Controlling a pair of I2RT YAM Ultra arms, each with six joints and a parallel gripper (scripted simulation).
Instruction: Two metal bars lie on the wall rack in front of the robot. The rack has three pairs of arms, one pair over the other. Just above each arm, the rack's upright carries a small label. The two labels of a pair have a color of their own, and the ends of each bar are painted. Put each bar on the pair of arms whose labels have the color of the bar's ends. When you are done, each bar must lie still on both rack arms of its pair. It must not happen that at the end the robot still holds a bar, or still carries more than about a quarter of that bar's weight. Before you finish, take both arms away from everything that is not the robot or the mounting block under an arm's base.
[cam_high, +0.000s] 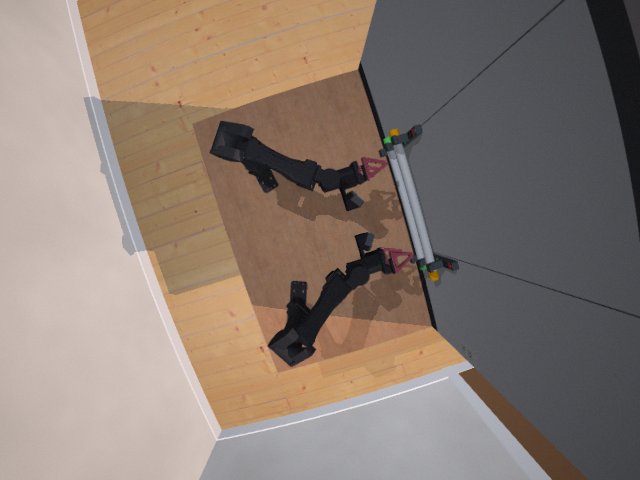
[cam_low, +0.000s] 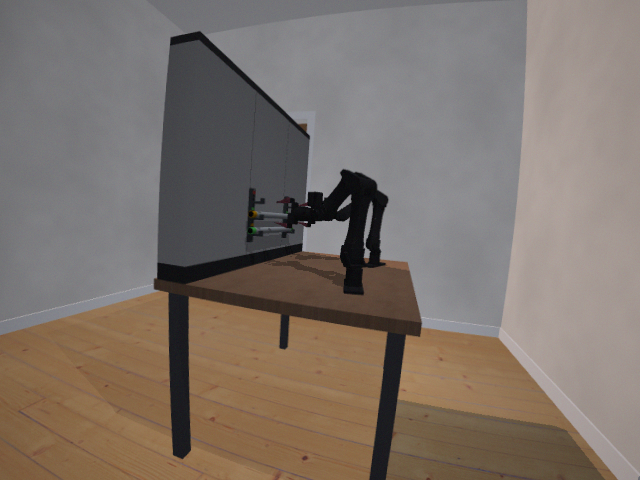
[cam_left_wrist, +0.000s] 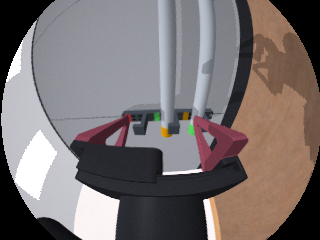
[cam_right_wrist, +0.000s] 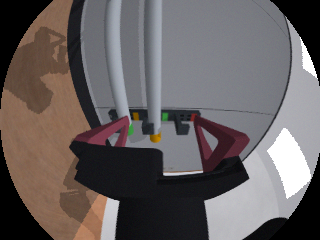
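My right hand is 8 cm short of the metal bar, 14 cm to the right of it and 2 cm above it. Also, from my right hand: green-ended bar 8 cm ahead, 15 cm to the left, 9 cm below; grey wall panel 17 cm ahead, 17 cm to the left, 16 cm above.
My left hand is 9 cm short of the metal bar, 15 cm to the left of it and 2 cm above it. From my left hand the other things lie so: green-ended bar: 9 cm ahead, 14 cm to the right, 9 cm below; then grey wall panel: 19 cm ahead, 13 cm to the right, 16 cm above.
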